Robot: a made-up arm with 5 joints.
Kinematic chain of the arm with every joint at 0, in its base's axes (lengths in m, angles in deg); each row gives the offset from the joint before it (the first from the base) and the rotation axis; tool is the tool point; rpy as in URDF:
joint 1: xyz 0 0 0.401 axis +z
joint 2: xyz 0 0 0 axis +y
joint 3: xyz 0.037 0 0.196 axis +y
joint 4: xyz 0.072 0 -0.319 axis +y
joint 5: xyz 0.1 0 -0.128 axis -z
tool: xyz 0 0 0 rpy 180 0 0
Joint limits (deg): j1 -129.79..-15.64 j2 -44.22..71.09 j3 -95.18..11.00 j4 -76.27..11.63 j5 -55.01..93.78
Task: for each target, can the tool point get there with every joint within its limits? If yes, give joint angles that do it. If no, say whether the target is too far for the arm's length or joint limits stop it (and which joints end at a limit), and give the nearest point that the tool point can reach.
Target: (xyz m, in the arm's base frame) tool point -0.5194 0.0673 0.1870
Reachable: no: joint limits stop it (at a limit: joint 1, joint 2, joint 3, joint 4) | nearest point -0.2339 0.0655 0.2228 | short by 0.288 m
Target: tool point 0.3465 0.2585 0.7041
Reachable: no: joint limits stop it (at a limit: joint 1) | nearest point 0.2542 -0.0712 0.7041 | short by 0.342 m
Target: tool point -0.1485 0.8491 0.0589
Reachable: no: too far | nearest point -0.0418 0.2392 0.2228 | short by 0.640 m
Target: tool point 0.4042 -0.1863 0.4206
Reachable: yes | joints -24.75 22.30 -49.65 -63.79 17.90
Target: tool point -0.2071 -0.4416 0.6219
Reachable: yes | joints -115.13 4.43 -67.18 -32.07 26.38
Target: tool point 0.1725 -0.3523 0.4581
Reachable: yes | joints -63.91 5.78 -34.59 -66.13 53.78
